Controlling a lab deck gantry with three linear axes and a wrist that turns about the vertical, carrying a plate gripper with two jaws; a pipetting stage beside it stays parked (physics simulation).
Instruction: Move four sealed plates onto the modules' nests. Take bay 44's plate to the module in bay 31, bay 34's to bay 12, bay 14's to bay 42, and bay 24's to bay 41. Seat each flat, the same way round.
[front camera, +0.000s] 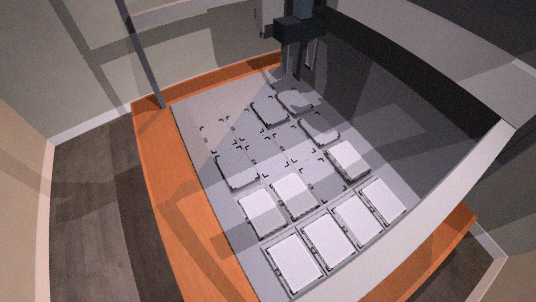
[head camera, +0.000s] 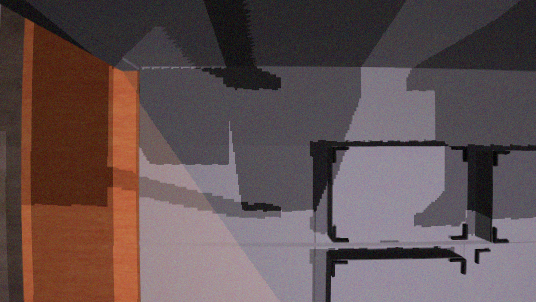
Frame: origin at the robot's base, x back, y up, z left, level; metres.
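Seen in the pictures: gripper, between the fingertips: (front camera: 296, 71); robot's base, origin of its link: (front camera: 200, 128).
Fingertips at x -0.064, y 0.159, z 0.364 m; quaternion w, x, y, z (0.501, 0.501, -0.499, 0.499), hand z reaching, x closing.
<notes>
Offsets run from my fingertips to a thing's top centre. "spot": to the spot under its first point.
My gripper (front camera: 299, 73) is at the far right corner of the deck in the front view, open and empty, its jaws pointing down. Sealed white plates sit flat in the near row: bay 14's plate {dx -0.492, dy -0.130, dz -0.321 m} (front camera: 292, 263), bay 24's plate {dx -0.492, dy -0.130, dz -0.214 m} (front camera: 328, 242), bay 34's plate {dx -0.492, dy -0.130, dz -0.107 m} (front camera: 357, 220) and bay 44's plate {dx -0.492, dy -0.130, dz +0.000 m} (front camera: 383, 201). The bay 31 module {dx +0.001, dy -0.137, dz -0.108 m} (front camera: 270, 111) (head camera: 395, 282), bay 41 module {dx +0.000, dy -0.137, dz +0.004 m} (front camera: 291, 99) (head camera: 387, 187), bay 42 module {dx -0.163, dy -0.137, dz +0.000 m} (front camera: 321, 132) (head camera: 517, 190) and bay 12 module {dx -0.164, dy -0.137, dz -0.321 m} (front camera: 236, 174) carry no plate. The jaws cannot be made out clearly in the head view.
Three other plates stand on the deck: one in bay 13 {spot: dx -0.331, dy -0.144, dz -0.322 m} (front camera: 262, 212), one in bay 23 {spot: dx -0.330, dy -0.145, dz -0.216 m} (front camera: 294, 194) and one in bay 43 {spot: dx -0.324, dy -0.125, dz -0.010 m} (front camera: 347, 159). A grey post (front camera: 143, 60) rises at the far left corner. A pale beam (front camera: 425, 215) crosses the near right side. Shadows cover much of the deck.
</notes>
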